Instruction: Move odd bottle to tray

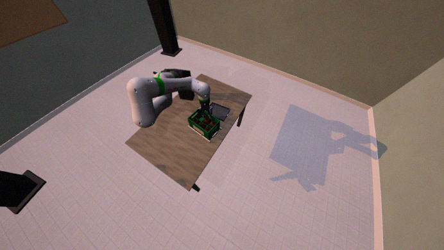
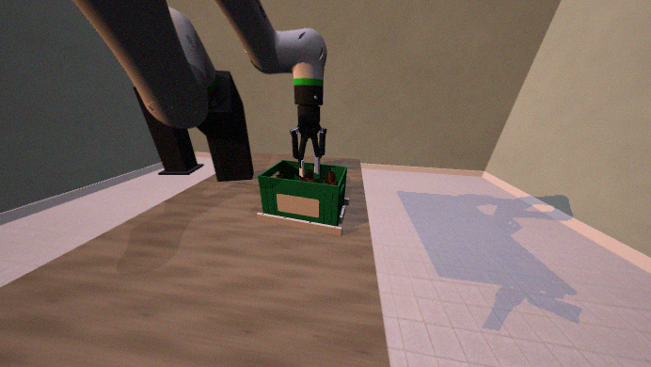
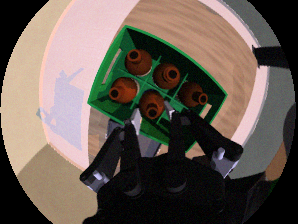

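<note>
Now: the green crate 1 cm behind my hand, 4 cm to the right of it and 9 cm below it. Also, from my hand: brown bottle (2 cm behind, 9 cm to the right, 9 cm below); then dark tray (4 cm ahead, 23 cm to the left, 16 cm below).
</note>
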